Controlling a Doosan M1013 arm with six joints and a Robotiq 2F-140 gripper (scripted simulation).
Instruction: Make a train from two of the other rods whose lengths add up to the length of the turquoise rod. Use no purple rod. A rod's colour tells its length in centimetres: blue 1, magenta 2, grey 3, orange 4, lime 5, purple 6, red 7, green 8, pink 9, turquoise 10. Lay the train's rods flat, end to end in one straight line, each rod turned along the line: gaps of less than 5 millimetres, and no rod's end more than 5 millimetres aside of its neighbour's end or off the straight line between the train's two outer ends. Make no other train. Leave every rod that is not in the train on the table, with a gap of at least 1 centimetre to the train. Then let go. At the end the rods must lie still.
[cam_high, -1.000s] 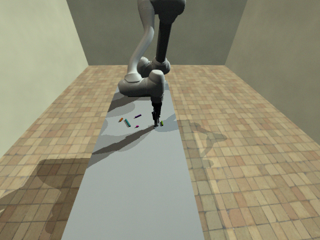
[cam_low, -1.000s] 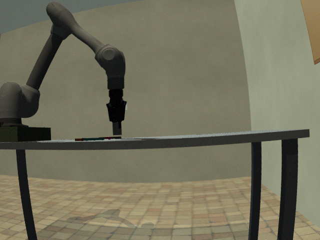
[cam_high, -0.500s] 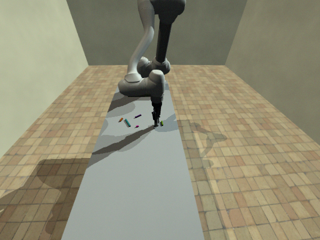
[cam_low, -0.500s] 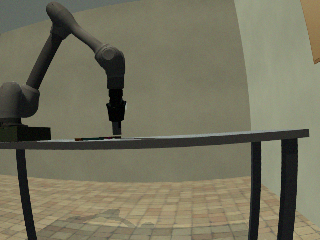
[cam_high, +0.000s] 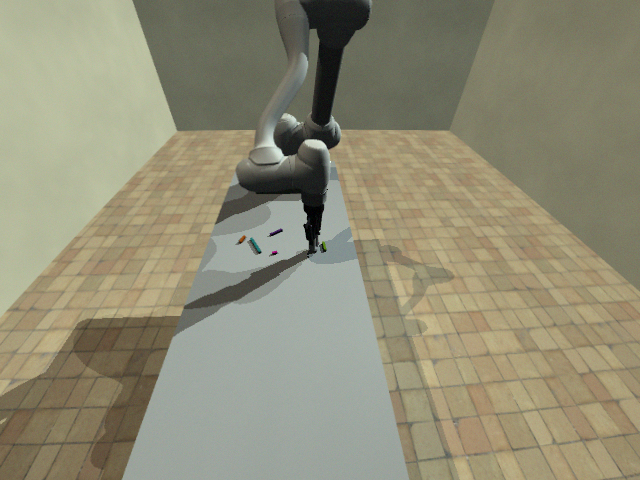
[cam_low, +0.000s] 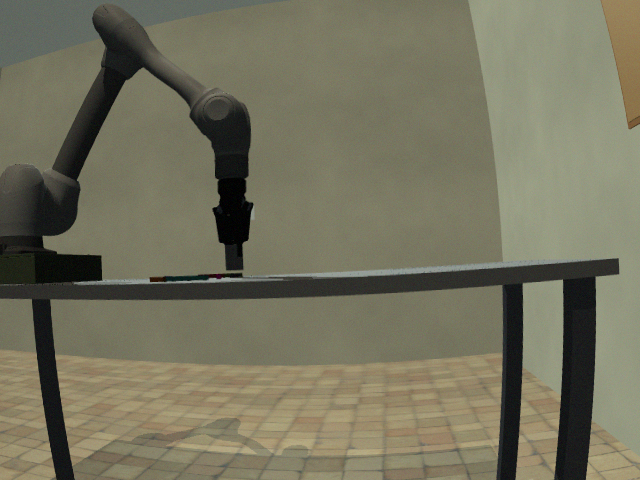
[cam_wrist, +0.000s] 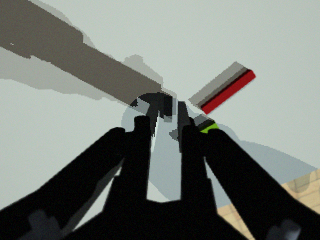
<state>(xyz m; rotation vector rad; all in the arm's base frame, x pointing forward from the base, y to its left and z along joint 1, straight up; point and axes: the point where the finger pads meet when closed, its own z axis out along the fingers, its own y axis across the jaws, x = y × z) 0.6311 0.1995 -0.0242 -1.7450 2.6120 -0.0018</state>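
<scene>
Right now the grey rod is 5 cm below my hand. The rest, counted from my hand: magenta rod (16 cm to the right, 5 cm below, 3 cm ahead); red rod (7 cm behind, 5 cm below, 1 cm to the left); lime rod (5 cm to the left, 5 cm below, 2 cm behind).
</scene>
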